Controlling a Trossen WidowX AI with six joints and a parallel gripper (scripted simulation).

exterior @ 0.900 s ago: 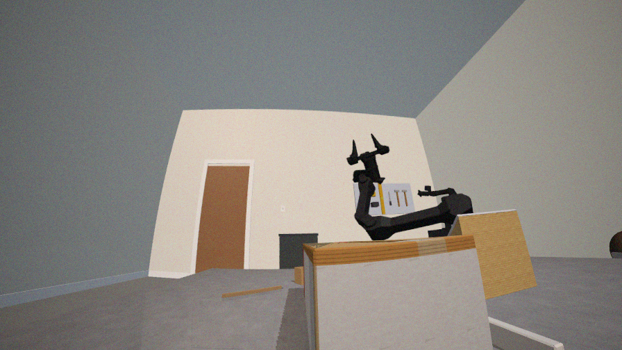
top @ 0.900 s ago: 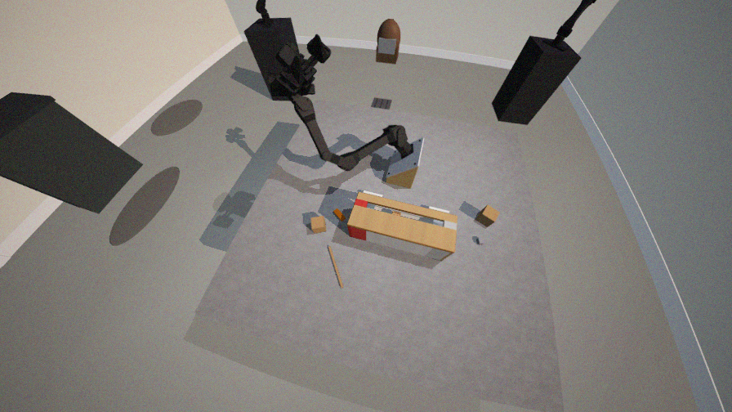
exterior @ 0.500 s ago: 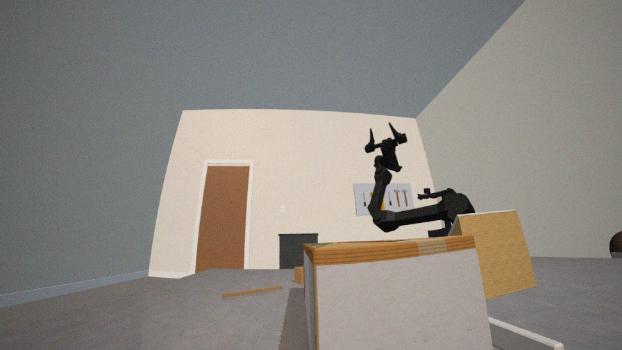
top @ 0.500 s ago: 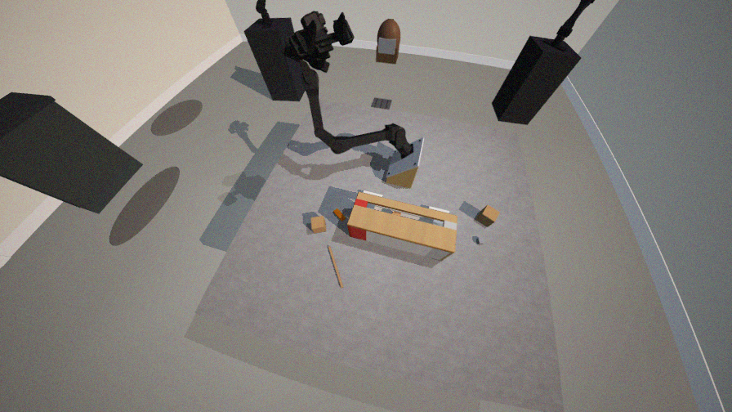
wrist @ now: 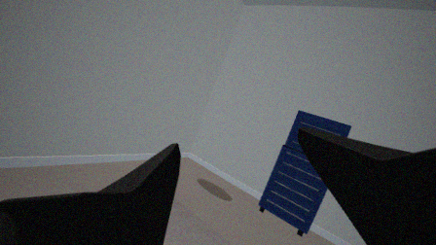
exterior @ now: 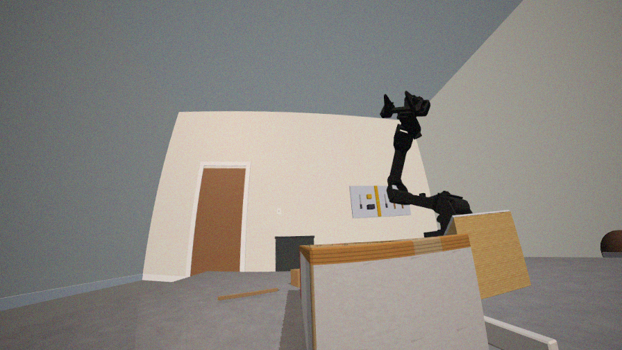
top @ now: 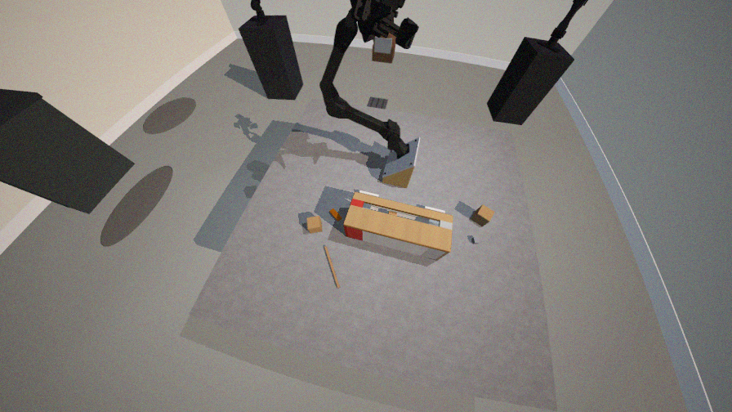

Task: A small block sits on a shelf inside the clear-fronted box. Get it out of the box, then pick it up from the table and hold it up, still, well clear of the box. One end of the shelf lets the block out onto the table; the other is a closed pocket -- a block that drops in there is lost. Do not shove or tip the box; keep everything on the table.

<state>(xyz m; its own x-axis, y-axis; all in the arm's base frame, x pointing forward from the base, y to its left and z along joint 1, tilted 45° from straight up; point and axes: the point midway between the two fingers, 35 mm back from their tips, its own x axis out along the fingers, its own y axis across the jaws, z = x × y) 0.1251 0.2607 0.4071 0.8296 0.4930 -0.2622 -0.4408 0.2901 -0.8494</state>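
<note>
The box lies 240 mm ahead of my gripper tip, 70 mm to the left of it and 540 mm below it. The rest, counted from my gripper tip: grey piece (280 mm ahead, 420 mm to the left, 600 mm below); orange block (230 mm ahead, 190 mm to the right, 600 mm below); thin wooden stick (450 mm ahead, 160 mm to the right, 600 mm below).
</note>
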